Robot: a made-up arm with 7 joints. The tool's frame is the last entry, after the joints. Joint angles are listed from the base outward. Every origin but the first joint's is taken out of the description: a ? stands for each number. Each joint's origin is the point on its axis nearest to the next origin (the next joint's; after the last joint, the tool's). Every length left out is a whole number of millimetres.
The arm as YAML. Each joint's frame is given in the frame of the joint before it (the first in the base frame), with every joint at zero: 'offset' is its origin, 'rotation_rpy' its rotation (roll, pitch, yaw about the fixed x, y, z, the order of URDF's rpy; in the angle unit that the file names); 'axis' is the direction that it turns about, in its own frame. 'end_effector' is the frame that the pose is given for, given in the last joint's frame.
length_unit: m
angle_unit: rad
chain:
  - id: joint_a
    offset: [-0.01, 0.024, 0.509]
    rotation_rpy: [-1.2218, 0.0, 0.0]
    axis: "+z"
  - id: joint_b
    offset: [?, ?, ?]
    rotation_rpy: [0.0, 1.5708, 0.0]
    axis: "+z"
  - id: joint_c
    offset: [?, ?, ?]
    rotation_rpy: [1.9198, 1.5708, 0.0]
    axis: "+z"
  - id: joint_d
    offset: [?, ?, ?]
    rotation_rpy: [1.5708, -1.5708, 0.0]
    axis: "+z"
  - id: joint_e
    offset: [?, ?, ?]
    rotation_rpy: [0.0, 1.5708, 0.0]
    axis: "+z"
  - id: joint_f
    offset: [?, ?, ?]
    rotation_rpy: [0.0, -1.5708, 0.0]
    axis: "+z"
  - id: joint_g
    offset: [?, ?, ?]
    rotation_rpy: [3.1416, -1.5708, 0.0]
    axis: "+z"
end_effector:
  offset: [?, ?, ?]
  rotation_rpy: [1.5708, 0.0, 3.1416]
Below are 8 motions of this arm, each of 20 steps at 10 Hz.
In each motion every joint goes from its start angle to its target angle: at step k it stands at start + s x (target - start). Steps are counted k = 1, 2, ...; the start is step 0. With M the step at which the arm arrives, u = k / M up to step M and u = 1 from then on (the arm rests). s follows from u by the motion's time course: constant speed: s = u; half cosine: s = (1 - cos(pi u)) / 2; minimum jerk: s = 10 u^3 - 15 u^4 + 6 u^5.
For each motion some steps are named. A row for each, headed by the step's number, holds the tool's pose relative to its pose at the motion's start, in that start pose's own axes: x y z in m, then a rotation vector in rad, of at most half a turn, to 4 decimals.
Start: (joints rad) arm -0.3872 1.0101 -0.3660 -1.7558 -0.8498 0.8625 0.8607
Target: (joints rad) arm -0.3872 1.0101 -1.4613 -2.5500 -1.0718 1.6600 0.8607
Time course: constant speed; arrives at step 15
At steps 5, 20:
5: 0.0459 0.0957 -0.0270 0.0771 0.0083 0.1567
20: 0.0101 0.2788 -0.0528 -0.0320 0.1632 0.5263

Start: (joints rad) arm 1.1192 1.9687 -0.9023 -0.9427 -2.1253 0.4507 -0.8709
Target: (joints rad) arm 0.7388 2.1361 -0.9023 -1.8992 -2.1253 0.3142 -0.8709
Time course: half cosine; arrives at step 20
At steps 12, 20:
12: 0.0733 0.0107 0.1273 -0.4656 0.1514 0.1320
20: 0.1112 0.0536 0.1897 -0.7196 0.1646 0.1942

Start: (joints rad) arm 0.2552 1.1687 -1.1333 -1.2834 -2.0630 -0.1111 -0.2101
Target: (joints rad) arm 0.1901 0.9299 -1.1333 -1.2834 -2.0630 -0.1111 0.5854
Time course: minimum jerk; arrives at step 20
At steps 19, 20:
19: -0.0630 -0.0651 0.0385 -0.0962 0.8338 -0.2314
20: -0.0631 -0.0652 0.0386 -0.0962 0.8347 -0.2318

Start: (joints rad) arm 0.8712 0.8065 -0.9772 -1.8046 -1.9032 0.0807 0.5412
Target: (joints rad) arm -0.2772 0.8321 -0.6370 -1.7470 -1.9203 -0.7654 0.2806
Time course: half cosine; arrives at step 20
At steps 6, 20:
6: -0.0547 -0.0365 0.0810 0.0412 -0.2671 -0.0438
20: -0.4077 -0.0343 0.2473 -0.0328 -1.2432 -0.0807

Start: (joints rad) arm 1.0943 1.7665 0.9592 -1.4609 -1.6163 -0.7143 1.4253
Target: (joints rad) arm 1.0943 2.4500 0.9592 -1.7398 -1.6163 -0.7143 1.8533
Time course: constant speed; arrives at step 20
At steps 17, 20:
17: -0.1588 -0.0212 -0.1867 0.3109 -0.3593 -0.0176
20: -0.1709 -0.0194 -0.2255 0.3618 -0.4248 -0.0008

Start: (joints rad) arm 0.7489 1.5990 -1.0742 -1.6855 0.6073 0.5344 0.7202
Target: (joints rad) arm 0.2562 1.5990 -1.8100 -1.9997 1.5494 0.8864 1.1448
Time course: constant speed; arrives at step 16
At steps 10, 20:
10: 0.0610 0.0371 -0.0015 -0.5647 0.5059 0.1985
20: 0.0833 0.0582 0.0023 -1.0020 0.7432 0.1911

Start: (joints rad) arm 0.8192 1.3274 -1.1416 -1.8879 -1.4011 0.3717 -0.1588
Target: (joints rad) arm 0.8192 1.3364 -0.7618 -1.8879 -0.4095 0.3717 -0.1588
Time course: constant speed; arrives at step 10
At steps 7, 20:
7: -0.0198 -0.0093 0.0559 -0.2051 0.6072 0.1405
20: -0.0324 -0.0100 0.0833 -0.2759 0.8796 0.1494

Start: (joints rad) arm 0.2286 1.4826 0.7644 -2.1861 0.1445 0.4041 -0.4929
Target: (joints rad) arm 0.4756 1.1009 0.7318 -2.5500 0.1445 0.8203 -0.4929
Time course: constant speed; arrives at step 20
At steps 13, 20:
13: 0.0446 0.0680 -0.0244 -0.1767 0.1500 0.2437
20: 0.0555 0.1069 -0.0404 -0.2795 0.2200 0.3724

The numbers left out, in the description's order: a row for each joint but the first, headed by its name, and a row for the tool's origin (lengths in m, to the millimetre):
joint_b: 0.01 -0.012 0.0
joint_c: 0.099 0.273 0.0
joint_d: -0.02 -0.03 0.0
joint_e: -0.22 0.0 0.0
joint_f: 0.02 0.03 0.0
joint_g: -0.05 0.03 0.0
tool: -0.02 0.03 0.0

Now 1 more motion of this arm.
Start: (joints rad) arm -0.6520 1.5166 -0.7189 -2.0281 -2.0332 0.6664 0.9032
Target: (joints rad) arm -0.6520 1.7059 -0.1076 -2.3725 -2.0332 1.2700 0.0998
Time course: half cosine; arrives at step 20
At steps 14, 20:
14: -0.1867 -0.0414 0.0861 -0.5452 -0.8084 -0.7666
20: -0.2337 -0.0350 0.0895 -0.7310 -0.9581 -0.9508

